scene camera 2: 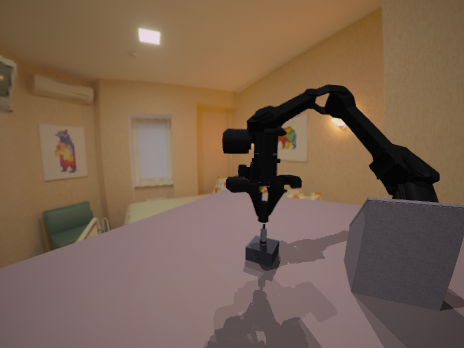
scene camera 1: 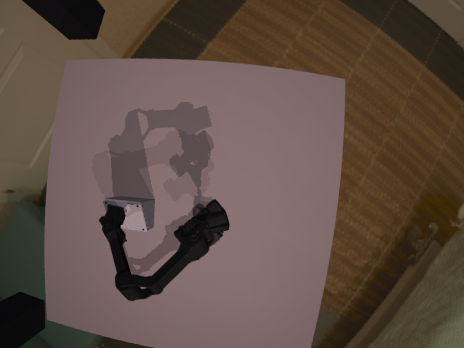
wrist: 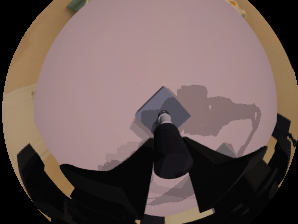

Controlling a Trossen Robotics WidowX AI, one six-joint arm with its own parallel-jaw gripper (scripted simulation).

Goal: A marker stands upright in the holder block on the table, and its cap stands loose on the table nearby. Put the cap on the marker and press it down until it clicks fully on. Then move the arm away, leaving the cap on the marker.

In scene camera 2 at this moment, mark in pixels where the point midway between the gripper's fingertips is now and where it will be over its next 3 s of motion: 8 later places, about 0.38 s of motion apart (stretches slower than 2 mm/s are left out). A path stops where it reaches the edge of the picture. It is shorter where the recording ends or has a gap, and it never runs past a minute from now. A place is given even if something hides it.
My gripper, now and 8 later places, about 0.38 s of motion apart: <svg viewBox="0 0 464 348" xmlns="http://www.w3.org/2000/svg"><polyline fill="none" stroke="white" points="263,215 262,221 262,224 261,227 261,234 261,242 261,243 261,229 263,215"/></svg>
